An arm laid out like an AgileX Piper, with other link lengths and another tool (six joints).
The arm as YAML. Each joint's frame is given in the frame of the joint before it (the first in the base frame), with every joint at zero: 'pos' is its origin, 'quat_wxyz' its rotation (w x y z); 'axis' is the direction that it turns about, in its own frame. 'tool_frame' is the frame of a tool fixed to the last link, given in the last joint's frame.
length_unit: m
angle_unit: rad
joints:
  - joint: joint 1
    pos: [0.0, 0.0, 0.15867]
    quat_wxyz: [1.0, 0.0, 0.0, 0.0]
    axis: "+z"
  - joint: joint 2
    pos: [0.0, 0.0, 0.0]
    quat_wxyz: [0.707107, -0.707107, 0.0, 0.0]
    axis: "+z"
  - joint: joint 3
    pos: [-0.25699, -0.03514, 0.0]
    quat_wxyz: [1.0, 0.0, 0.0, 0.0]
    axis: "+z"
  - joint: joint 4
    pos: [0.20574, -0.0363, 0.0]
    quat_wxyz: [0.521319, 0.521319, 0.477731, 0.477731]
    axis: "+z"
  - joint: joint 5
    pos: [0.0, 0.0, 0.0]
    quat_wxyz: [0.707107, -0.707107, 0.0, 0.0]
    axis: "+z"
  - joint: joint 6
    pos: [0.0, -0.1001, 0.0]
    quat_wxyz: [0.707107, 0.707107, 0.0, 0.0]
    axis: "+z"
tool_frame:
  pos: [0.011, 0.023, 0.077]
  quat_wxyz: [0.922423, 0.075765, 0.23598, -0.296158]
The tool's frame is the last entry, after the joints.
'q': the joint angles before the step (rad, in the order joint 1, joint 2, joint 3, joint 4, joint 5, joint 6). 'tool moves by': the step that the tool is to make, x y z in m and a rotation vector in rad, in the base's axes. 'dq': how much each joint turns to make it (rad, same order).
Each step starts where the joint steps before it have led.
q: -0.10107, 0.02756, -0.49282, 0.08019, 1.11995, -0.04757
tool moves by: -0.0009, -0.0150, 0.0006, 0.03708, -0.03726, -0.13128
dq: 0.00017, -0.04506, 0.00764, -0.10121, 0.00010, 0.14735
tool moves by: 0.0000, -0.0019, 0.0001, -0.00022, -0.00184, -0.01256
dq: 0.00018, -0.00158, 0.00015, -0.01224, -0.00014, 0.01174
